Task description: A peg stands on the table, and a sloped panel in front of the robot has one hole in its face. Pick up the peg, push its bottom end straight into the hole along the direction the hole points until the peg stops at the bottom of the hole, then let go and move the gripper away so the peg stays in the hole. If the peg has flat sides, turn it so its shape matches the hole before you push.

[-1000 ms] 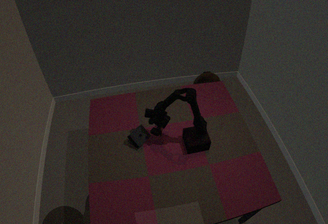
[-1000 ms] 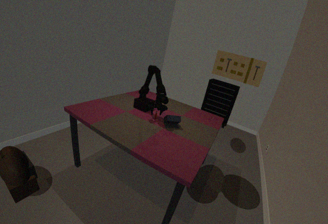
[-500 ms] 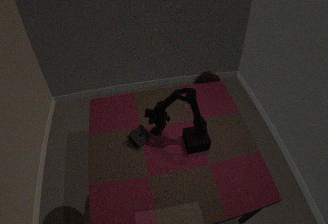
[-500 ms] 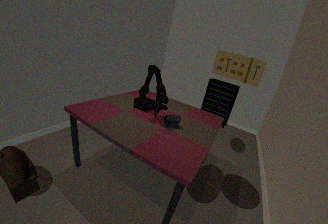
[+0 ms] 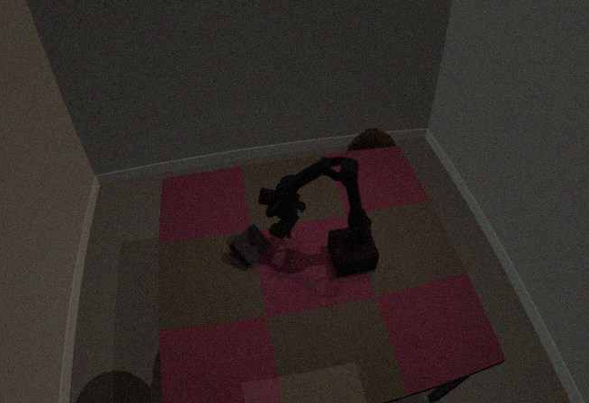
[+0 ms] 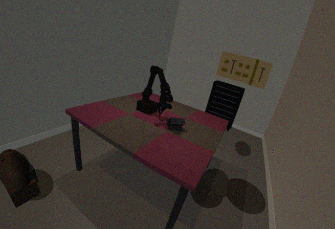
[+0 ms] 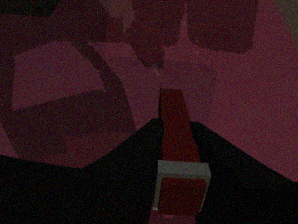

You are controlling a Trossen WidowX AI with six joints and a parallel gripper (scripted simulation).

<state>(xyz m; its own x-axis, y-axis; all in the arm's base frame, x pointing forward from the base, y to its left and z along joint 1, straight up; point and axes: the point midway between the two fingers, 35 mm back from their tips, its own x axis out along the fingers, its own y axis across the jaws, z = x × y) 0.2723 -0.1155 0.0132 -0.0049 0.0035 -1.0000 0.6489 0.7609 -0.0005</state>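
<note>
My gripper tip is now 160 mm short of the dark sloped panel, 20 mm to the right of it and 20 mm above it. Round my gripper tip: red flat-sided peg 20 mm above.
</note>
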